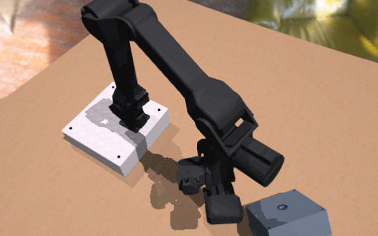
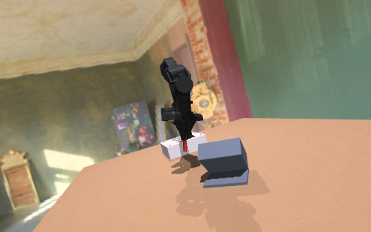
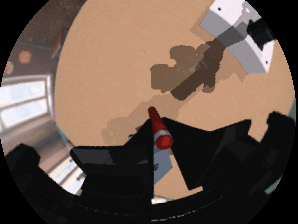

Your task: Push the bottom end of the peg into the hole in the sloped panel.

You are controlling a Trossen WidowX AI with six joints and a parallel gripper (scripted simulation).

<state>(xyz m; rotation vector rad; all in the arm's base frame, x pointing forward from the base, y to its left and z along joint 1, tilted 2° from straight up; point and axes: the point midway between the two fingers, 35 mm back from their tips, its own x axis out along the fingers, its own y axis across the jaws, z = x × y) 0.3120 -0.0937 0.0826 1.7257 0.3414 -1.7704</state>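
Right now the grey panel block is 14 cm ahead of my gripper tip, 7 cm to the left of it and 6 cm below it. Round my gripper tip: red round peg (2 cm above).
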